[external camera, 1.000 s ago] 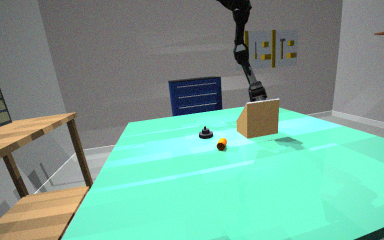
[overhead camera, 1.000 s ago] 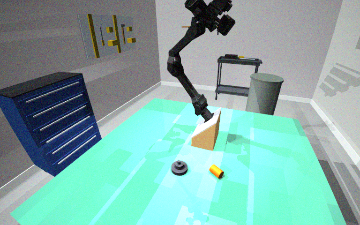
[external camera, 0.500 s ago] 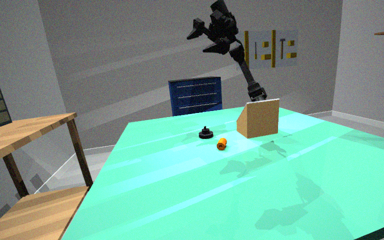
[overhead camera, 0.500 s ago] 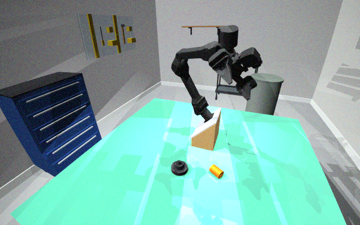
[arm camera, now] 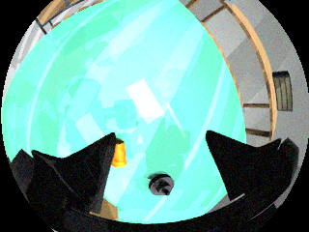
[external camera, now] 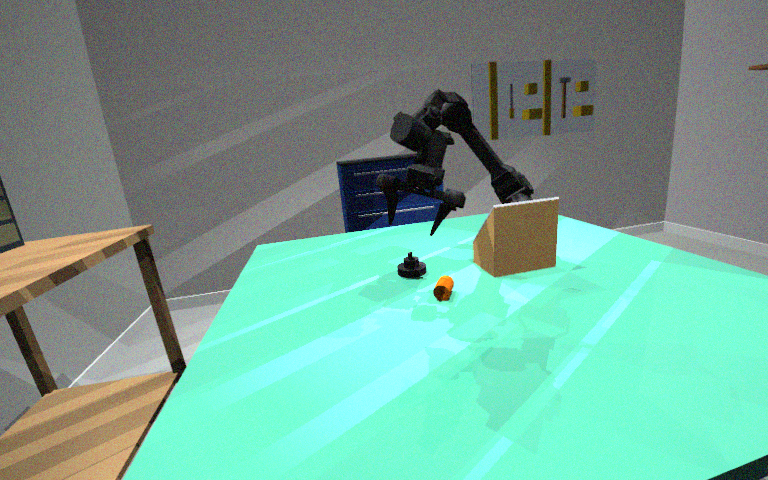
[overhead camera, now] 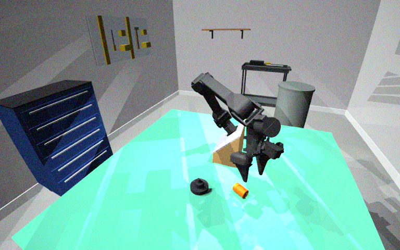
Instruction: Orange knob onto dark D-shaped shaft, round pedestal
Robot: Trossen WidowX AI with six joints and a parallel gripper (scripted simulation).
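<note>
Now: the orange knob 90 mm behind my gripper tip, 40 mm to the right of it and 170 mm below it. Also, from my gripper tip: dark round pedestal: 60 mm behind, 220 mm to the right, 160 mm below.
</note>
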